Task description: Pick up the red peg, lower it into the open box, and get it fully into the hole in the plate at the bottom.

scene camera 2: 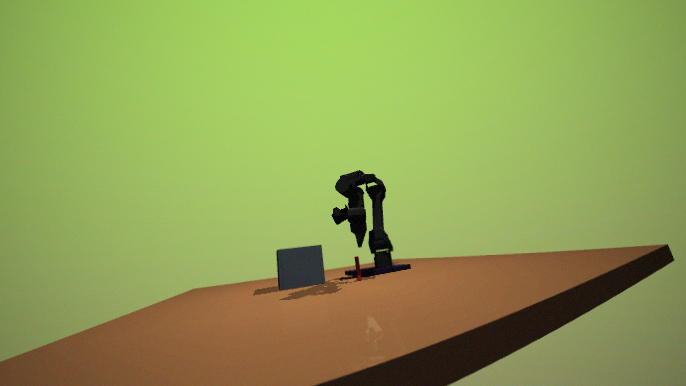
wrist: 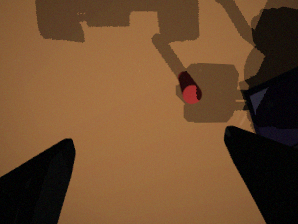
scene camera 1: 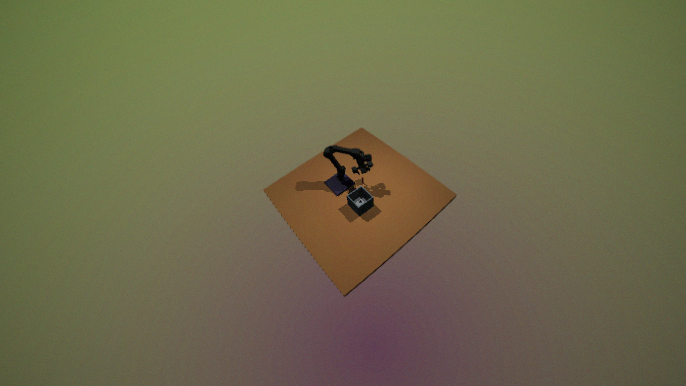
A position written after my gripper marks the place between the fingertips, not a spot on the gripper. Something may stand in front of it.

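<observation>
My gripper (scene camera 2: 359,244), a box (scene camera 2: 299,267). Gripper (wrist: 151,140) too; box out of frame in the wrist view.
</observation>
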